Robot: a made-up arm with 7 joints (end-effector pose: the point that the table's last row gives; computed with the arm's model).
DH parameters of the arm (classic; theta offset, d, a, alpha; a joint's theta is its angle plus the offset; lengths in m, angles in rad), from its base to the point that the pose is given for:
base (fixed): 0 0 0 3.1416
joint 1: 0 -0.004 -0.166 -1.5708
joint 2: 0 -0.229 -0.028 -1.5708
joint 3: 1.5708 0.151 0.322 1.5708
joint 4: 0 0.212 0.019 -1.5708
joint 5: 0 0.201 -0.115 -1.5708
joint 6: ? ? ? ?
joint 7: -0.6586 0 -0.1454 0
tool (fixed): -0.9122 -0.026 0 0
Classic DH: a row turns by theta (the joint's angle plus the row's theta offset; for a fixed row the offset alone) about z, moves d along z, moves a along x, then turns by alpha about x.
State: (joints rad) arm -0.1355 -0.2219 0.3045 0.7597 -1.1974 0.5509 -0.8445
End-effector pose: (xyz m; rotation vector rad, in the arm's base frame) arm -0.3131 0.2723 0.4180 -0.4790 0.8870 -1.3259
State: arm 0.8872 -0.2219 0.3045 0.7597 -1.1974 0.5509 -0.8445
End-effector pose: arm 0.0693 0.4091 0.4180 0.0193 1.1893 -2.2389
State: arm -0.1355 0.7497 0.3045 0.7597 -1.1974 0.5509 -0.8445
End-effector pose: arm -0.6054 0.2325 0.1487 0.2728 0.1599 -1.2793
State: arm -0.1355 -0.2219 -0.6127 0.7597 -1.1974 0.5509 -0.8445
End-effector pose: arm -0.1993 0.3895 0.3889 -0.2032 0.9907 -2.2440
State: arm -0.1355 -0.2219 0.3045 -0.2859 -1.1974 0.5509 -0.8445
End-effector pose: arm -0.4249 0.5403 0.4883 -0.9087 -0.1879 -1.5045
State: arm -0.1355 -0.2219 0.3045 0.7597 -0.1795 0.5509 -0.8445
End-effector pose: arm -0.1220 0.1423 0.1707 0.0129 0.4208 -0.5595
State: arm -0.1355 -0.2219 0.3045 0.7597 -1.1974 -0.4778 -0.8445
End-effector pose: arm -0.4007 0.4195 0.2696 0.6048 0.9584 -1.7328
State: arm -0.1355 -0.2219 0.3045 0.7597 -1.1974 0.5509 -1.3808
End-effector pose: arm -0.2744 0.3300 0.3847 -0.7510 0.7850 -1.8102
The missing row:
joint 6: 0 -0.019 -0.219 1.5708
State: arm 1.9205 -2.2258 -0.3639 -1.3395 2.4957 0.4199 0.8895
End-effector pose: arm 0.9499 0.3999 -0.4016 1.9116 -1.7001 1.7361
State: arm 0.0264 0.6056 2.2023 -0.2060 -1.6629 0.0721 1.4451
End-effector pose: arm -0.4823 -0.1262 0.2226 -0.7620 -0.5680 1.8452
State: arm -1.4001 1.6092 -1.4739 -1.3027 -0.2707 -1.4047 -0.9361
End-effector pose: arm -0.2634 -0.3484 0.2606 1.7762 0.4468 -0.9818
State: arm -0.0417 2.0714 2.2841 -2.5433 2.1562 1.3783 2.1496
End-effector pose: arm 0.3518 0.2250 -0.2441 0.7193 1.8539 -1.9971
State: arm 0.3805 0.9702 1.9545 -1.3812 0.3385 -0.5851 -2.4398
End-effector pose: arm -0.5472 0.5681 -0.2646 0.0211 -1.8218 -0.4115
